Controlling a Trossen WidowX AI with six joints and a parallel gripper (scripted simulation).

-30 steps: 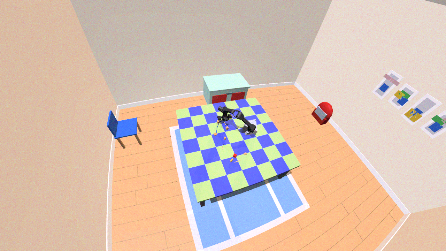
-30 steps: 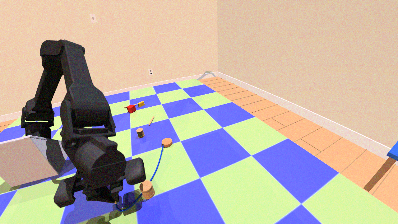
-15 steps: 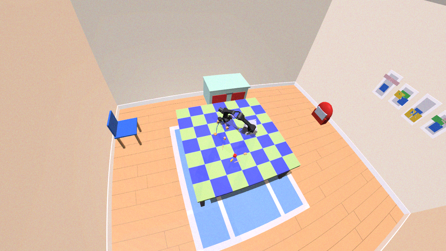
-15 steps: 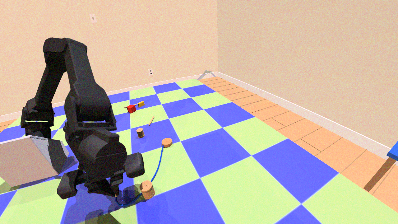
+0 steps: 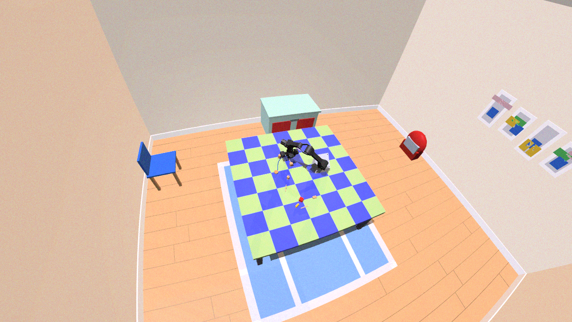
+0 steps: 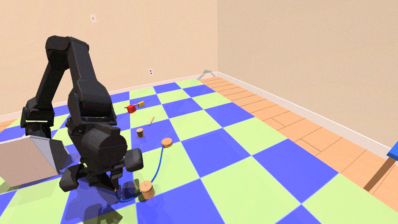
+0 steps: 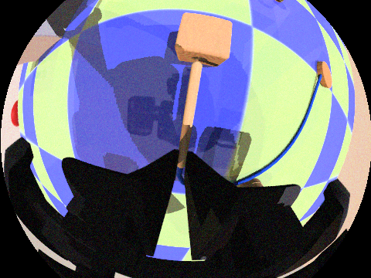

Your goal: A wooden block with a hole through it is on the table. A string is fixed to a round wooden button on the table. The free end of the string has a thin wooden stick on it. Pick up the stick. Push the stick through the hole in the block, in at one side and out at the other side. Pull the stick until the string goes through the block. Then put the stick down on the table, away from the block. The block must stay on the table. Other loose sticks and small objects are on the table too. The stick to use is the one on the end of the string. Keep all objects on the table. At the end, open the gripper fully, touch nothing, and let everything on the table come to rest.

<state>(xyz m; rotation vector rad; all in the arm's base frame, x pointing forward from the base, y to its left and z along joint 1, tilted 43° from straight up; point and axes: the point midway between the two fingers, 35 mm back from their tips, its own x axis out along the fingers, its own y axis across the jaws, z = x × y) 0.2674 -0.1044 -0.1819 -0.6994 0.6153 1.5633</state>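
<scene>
Right now my gripper tip is 90 mm to the right of the wooden block and 10 mm past it. Also, from my gripper tip: wooden cylinder (90 mm ahead, 30 mm to the right, 10 mm above); then red block (500 mm to the left, 10 mm ahead); then round wooden button (170 mm ahead, 150 mm to the left, 10 mm below).
</scene>
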